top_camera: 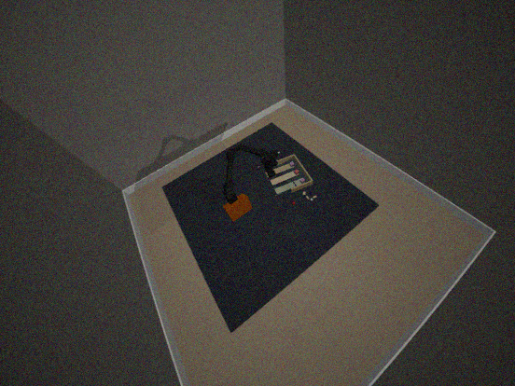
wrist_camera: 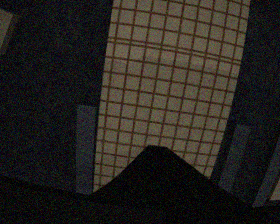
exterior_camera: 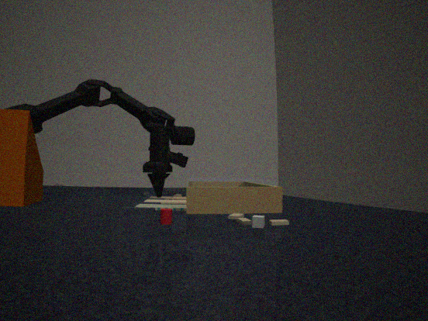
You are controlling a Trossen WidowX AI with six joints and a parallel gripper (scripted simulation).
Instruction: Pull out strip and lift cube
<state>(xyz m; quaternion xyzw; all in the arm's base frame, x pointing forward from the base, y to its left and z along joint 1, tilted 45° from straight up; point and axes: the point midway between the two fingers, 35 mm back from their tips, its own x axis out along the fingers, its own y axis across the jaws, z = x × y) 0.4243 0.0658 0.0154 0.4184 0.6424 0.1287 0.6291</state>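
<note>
My gripper tip is now 90 mm short of the strip and 40 mm to the left of it. Round my gripper tip: small red cylinder (80 mm behind, 350 mm to the right, 10 mm above).
</note>
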